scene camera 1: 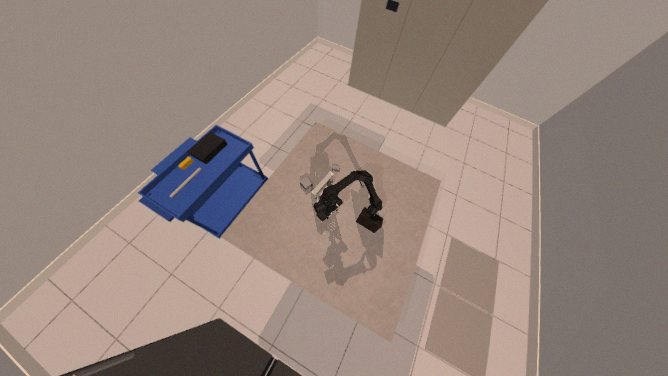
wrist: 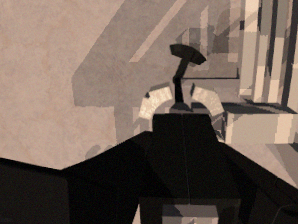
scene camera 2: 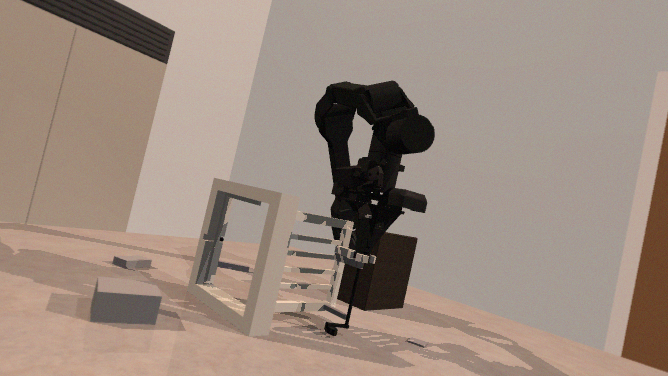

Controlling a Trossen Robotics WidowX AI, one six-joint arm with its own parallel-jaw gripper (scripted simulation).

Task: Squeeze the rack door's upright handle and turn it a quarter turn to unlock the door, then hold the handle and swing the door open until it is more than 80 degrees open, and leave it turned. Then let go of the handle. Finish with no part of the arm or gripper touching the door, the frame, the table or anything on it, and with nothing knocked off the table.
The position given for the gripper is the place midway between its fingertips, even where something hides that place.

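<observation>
The robot's scene shows the gripper [scene camera 2: 365, 245], which is visible in the wrist view [wrist: 182, 146] as well.
</observation>
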